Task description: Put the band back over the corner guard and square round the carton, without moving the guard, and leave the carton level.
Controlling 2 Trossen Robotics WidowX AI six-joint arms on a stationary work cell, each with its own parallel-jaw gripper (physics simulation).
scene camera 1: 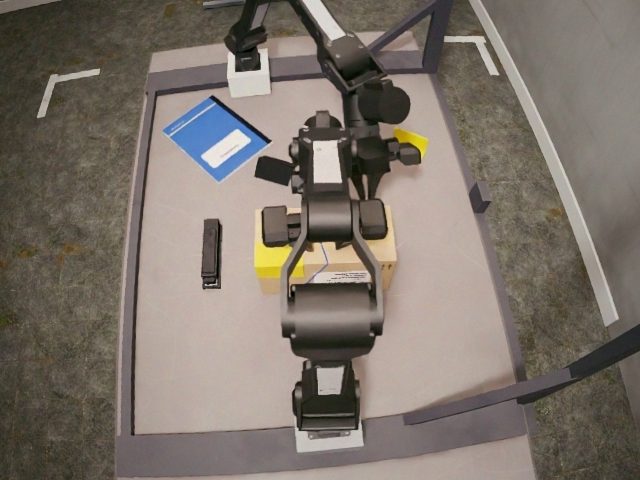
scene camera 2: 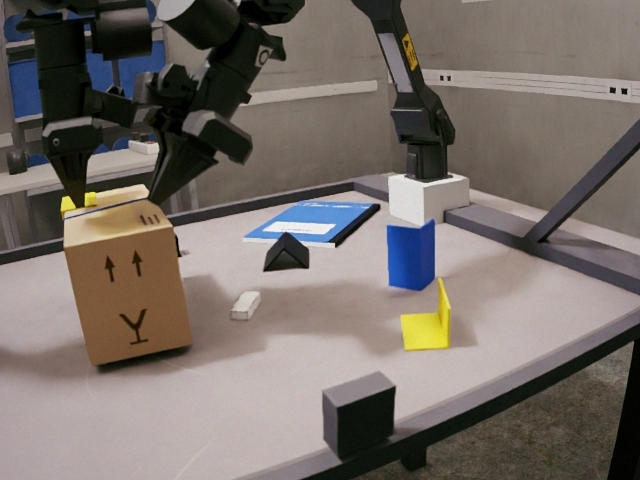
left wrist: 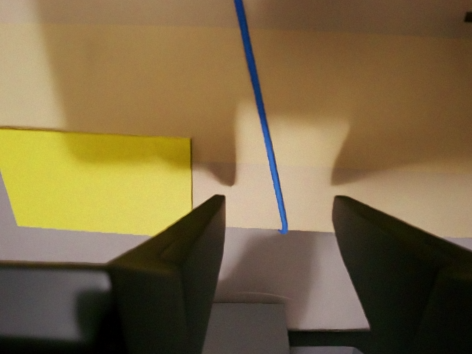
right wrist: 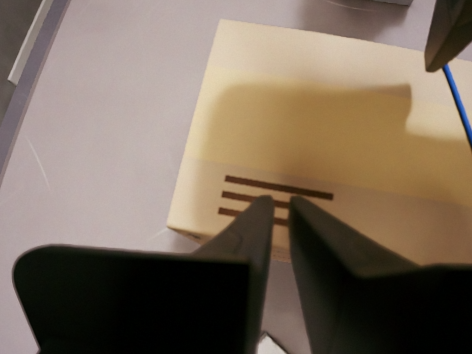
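Seen in the pictures: left gripper, between the fingertips: (scene camera 1: 323, 248) (scene camera 2: 79, 204) (left wrist: 278, 206); right gripper, between the fingertips: (scene camera 1: 367, 206) (scene camera 2: 152, 202) (right wrist: 279, 207); left arm's base, origin of its link: (scene camera 1: 327, 417); right arm's base, origin of its link: (scene camera 1: 247, 63) (scene camera 2: 428, 177).
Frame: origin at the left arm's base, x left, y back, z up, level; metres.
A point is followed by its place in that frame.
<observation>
The carton (scene camera 1: 361, 258) (scene camera 2: 129, 289) {y -0.300, x -0.145, z -0.035 m} (left wrist: 400, 100) {y -0.307, x -0.065, z 0.021 m} (right wrist: 300, 125) {y -0.302, x -0.096, z 0.021 m} stands on the table. The yellow corner guard (scene camera 1: 279, 263) {y -0.257, x 0.054, z 0.023 m} (scene camera 2: 77, 201) (left wrist: 125, 180) {y -0.277, x 0.040, z 0.023 m} sits on its top edge. The blue band (scene camera 1: 325, 253) (left wrist: 260, 105) {y -0.306, x -0.014, z 0.023 m} (right wrist: 457, 95) {y -0.277, x -0.021, z 0.023 m} runs slanting across the top, beside the guard and apart from it. My left gripper (scene camera 1: 325, 246) {y -0.271, x -0.021, z 0.034 m} (scene camera 2: 79, 205) {y -0.271, x -0.021, z 0.034 m} (left wrist: 278, 206) {y -0.271, x -0.021, z 0.034 m} is half open and empty, its fingertips either side of the band's line near the far edge in scene camera 2. My right gripper (scene camera 1: 368, 197) {y -0.344, x -0.104, z 0.037 m} (scene camera 2: 153, 201) {y -0.344, x -0.104, z 0.037 m} (right wrist: 279, 207) {y -0.344, x -0.104, z 0.037 m} is nearly closed and empty, near the opposite top edge.
A black stapler (scene camera 1: 210, 253) {y -0.340, x 0.192, z -0.080 m} and a blue notebook (scene camera 1: 217, 139) {y -0.654, x 0.188, z -0.112 m} (scene camera 2: 305, 222) {y -0.646, x 0.188, z -0.112 m} lie on the table. A white block (scene camera 2: 245, 305) {y -0.437, x -0.085, z -0.109 m}, a black angle piece (scene camera 2: 286, 253) {y -0.537, x 0.017, z -0.094 m}, a blue one (scene camera 2: 410, 255) {y -0.633, x -0.140, z -0.075 m} and a yellow one (scene camera 2: 426, 330) {y -0.580, x -0.245, z -0.118 m} stand apart from the carton. A grey block (scene camera 2: 358, 413) {y -0.417, x -0.386, z -0.079 m} is at the rim.
</observation>
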